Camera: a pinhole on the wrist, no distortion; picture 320 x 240 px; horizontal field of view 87.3 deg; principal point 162.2 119.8 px. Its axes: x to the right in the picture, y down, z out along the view. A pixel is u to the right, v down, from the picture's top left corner.
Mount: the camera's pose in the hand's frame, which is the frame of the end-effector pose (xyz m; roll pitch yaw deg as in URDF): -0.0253 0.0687 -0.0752 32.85 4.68 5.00
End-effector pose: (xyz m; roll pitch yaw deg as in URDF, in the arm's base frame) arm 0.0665 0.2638 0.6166 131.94 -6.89 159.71
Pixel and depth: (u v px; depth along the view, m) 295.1 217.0 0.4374
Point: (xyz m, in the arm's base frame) -0.1728 0.7251 0.4525
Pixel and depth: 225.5 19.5 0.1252
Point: 0.0102 0.2323 0.5888
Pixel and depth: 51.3 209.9 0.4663
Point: 0.4197 0.5129 0.2692
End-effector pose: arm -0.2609 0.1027 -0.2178 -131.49 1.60 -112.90
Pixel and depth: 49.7 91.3 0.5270
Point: 0.2944 0.2072 -0.1997
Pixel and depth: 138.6 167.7 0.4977
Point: 0.1014 0.0013 -0.4347
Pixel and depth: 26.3 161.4 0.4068
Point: 0.1566 0.2660 -0.3696
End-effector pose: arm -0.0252 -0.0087 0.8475 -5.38 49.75 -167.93
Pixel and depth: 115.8 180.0 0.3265
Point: -0.1730 -0.0507 1.0830
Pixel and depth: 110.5 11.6 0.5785
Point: -0.2655 0.4987 1.1199
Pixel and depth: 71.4 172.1 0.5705
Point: -0.2644 0.0054 1.3983
